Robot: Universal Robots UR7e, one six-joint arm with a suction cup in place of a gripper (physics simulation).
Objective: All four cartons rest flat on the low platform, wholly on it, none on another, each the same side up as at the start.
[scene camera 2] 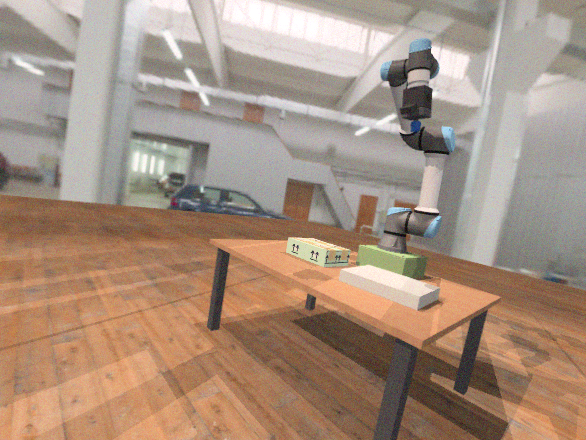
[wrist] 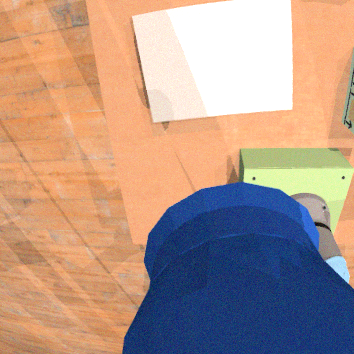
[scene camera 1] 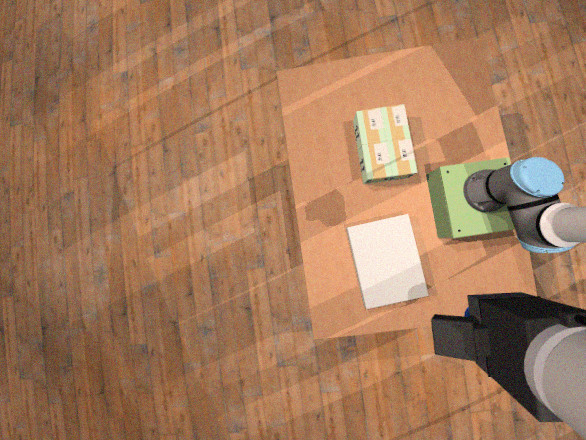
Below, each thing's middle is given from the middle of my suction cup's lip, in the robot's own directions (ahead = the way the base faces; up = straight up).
Right now the low white platform (scene camera 1: 385, 255) is 610 mm below my suction cup, 50 mm behind it and 10 mm to the right of it.
